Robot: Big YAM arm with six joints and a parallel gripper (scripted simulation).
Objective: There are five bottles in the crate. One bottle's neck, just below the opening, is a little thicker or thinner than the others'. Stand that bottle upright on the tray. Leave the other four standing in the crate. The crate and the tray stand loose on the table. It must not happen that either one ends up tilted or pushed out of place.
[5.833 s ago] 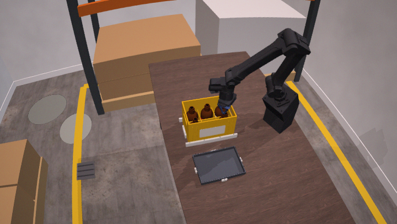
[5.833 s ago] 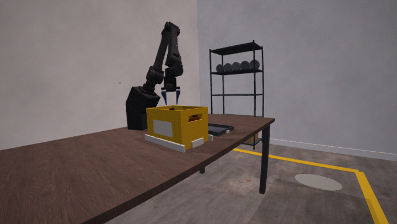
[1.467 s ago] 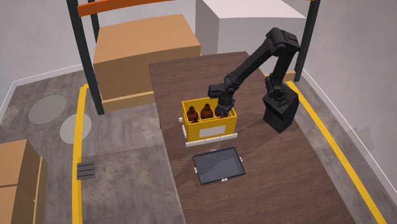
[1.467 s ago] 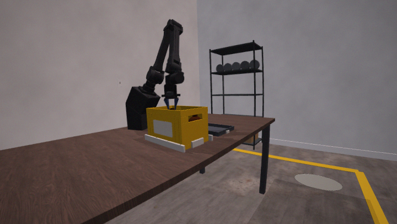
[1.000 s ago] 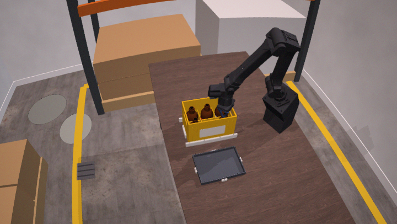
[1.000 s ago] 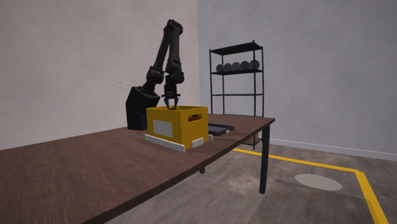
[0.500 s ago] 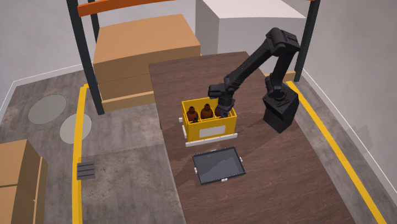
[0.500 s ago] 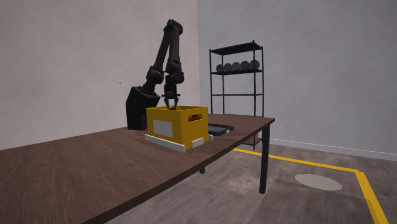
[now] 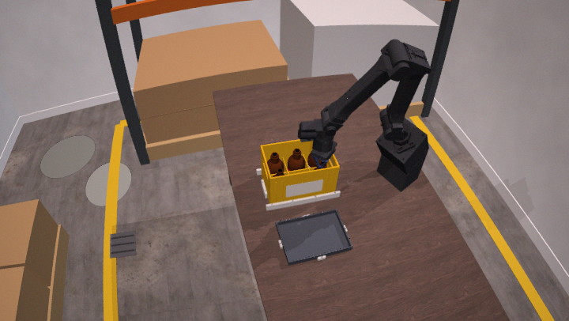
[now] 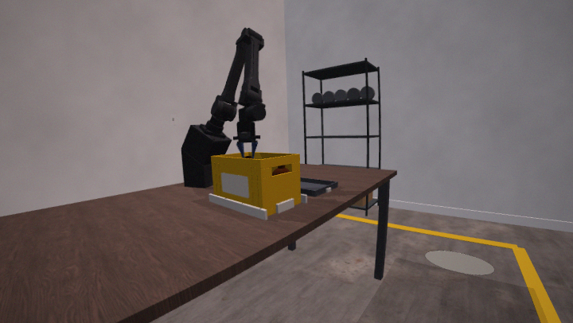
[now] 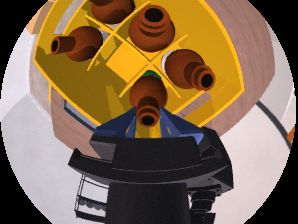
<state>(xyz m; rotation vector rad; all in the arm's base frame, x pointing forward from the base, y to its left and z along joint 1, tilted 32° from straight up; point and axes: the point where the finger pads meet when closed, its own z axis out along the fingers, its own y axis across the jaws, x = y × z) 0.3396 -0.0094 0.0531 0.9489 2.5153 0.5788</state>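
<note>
My hand is 170 mm short of the glass bottle, 30 mm to the right of it and 60 mm above it. From my hand the other things lie so: dark tray: 60 mm ahead, 240 mm to the left, 140 mm below; yellow crate: 90 mm ahead, 30 mm to the right, 70 mm below.
</note>
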